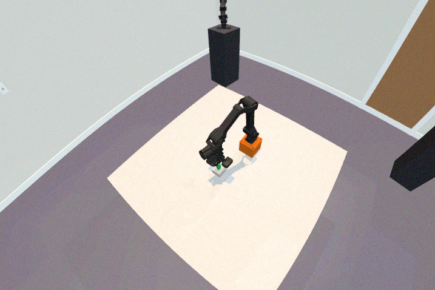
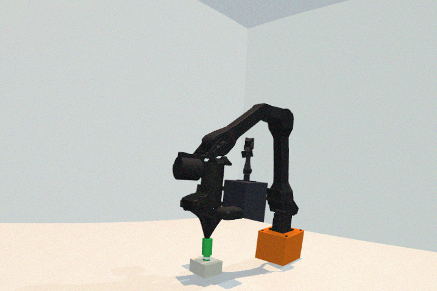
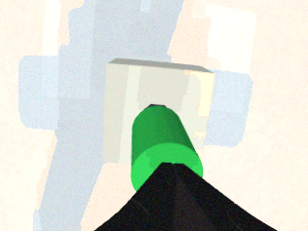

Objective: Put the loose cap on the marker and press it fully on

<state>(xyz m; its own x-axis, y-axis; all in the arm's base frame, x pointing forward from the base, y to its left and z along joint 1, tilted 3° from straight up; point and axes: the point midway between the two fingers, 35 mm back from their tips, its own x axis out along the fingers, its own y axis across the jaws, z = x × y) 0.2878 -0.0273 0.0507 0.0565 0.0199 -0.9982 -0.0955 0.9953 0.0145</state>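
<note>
Now: gripper tip 20 mm above the green cap. From my gripper tip the other things lie so: green marker 30 mm below; holder block 80 mm below.
</note>
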